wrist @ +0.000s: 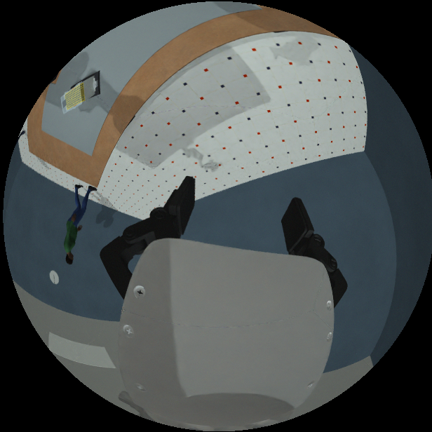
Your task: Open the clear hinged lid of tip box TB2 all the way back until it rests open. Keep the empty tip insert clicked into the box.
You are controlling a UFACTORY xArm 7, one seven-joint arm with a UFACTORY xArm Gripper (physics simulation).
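Observation:
A small box with a yellow, hole-patterned face is far off at the upper left, on the grey table top with a brown border. A clear, pale edge shows at its left side. Its label and the exact position of its lid are too small to tell. My gripper is open, with its two black fingers wide apart and nothing between them. It is well away from the box, which lies up and to the left of the fingers in the view.
A dark-framed item stands right beside the yellow box. A person in a green top stands beyond the table's corner. The floor is pale with red and dark dots, and blue walls rise beyond it. A round white disc is on the wall.

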